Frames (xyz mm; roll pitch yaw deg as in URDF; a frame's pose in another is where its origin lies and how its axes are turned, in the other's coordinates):
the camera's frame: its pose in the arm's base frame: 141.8 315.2 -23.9 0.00 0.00 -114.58
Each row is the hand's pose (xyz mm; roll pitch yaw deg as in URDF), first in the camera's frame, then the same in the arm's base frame.
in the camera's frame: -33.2 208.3 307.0 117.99 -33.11 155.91
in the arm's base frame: 345.0 258.7 283.1 117.99 -33.11 41.33
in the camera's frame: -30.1 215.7 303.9 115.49 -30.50 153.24
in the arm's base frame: 350.5 252.8 280.0 115.49 -30.50 38.66
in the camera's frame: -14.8 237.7 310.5 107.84 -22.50 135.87
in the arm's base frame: 364.1 229.8 286.6 107.84 -22.50 21.29
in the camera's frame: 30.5 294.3 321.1 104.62 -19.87 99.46
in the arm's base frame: 396.7 165.0 297.2 104.62 -19.87 -15.12
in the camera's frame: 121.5 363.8 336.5 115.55 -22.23 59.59
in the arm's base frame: 422.1 53.4 312.6 115.55 -22.23 -54.99
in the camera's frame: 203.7 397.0 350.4 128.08 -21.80 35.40
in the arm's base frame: 418.1 -35.2 326.5 128.08 -21.80 -79.18
